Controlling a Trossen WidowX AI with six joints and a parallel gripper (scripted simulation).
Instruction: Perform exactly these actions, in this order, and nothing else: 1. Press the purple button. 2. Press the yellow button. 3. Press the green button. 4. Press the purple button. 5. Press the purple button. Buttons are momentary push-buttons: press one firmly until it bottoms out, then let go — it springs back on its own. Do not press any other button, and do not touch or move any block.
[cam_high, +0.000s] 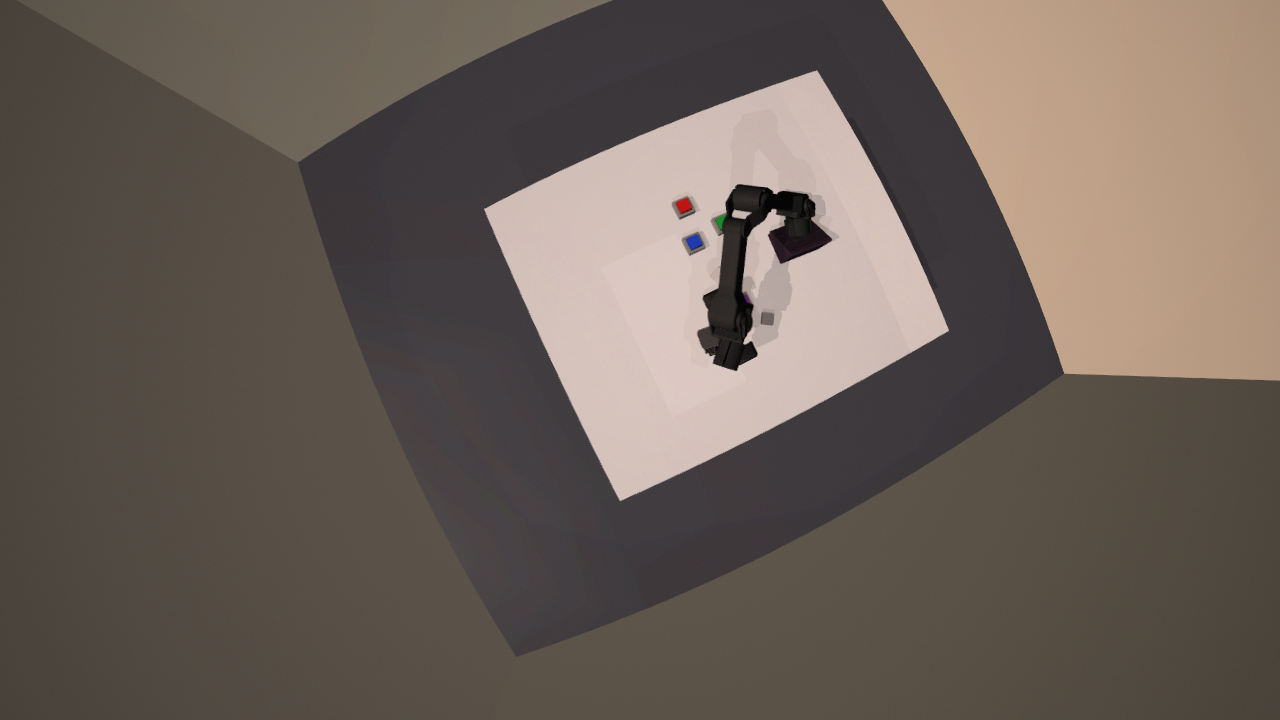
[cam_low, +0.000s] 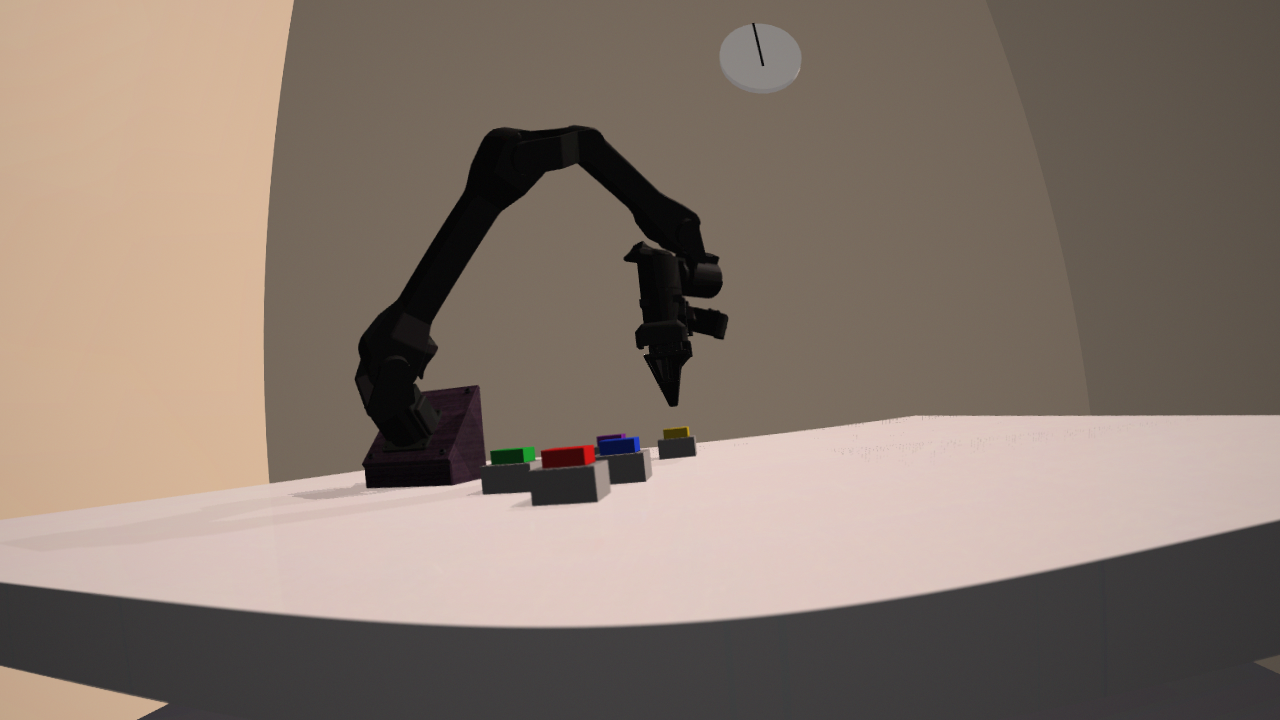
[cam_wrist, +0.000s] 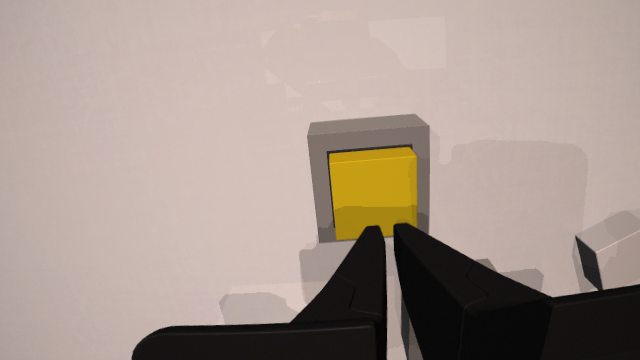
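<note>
Right now my gripper tip is 40 mm above the yellow button. Round my gripper tip: grey block 130 mm behind, 20 mm to the left, 60 mm below; white block 50 mm behind, 140 mm to the right, 60 mm below; purple button 80 mm behind, 40 mm to the right, 40 mm below.
</note>
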